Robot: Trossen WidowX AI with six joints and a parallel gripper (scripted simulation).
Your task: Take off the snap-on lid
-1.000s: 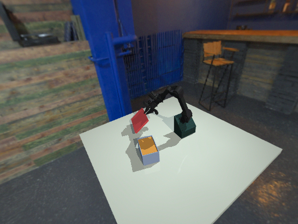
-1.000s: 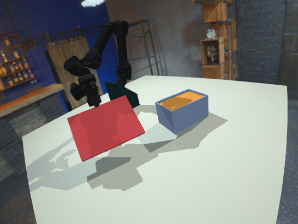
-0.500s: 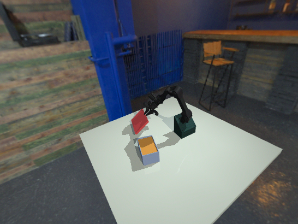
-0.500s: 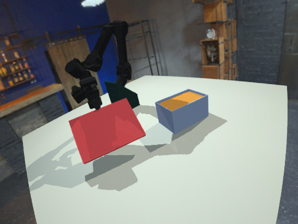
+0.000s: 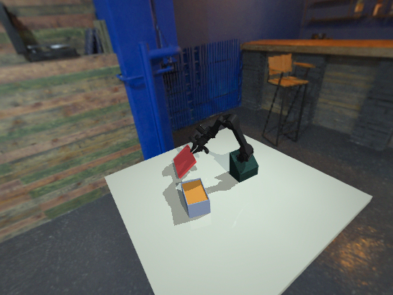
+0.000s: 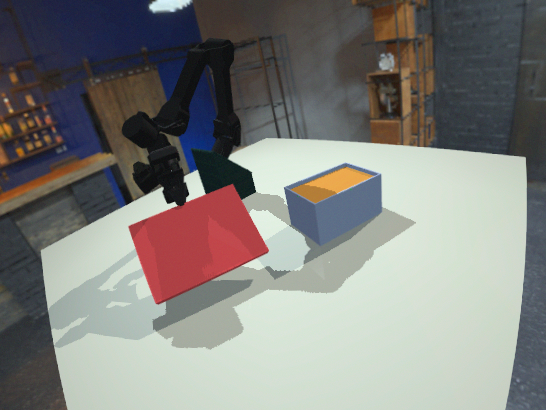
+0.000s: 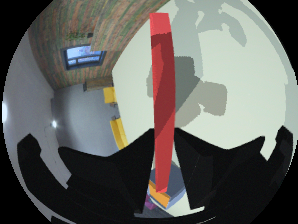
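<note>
My gripper tip is now 60 mm short of the red lid, 20 mm to the left of it and 50 mm above it. Also, from my gripper tip: storage box 180 mm ahead, 300 mm to the left, 100 mm below.
</note>
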